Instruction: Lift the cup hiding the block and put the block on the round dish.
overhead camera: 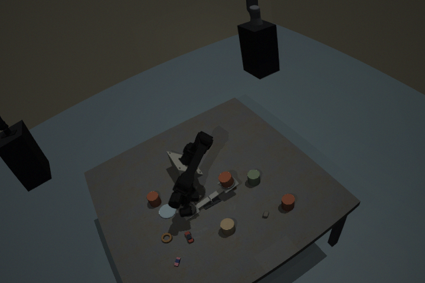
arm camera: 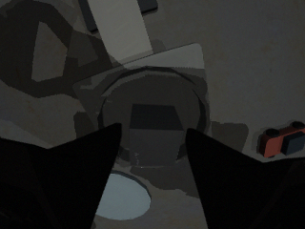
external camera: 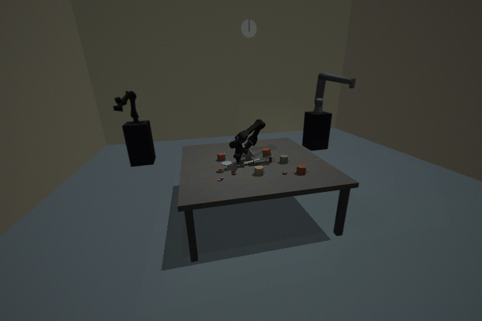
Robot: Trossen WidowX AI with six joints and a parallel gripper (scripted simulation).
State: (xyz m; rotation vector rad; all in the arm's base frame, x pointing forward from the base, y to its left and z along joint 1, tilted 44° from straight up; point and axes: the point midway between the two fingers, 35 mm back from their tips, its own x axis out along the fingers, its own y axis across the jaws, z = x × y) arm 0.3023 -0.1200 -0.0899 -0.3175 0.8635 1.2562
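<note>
The pale round dish is 100 mm to the right of my gripper tip, 90 mm behind it and 30 mm below it. From my gripper tip the other things lie so: tan cylinder (230 mm ahead, 130 mm to the left); then toy car (140 mm ahead, 80 mm to the right, 20 mm below); then pink-blue piece (230 mm ahead, 200 mm to the right, 30 mm below).
</note>
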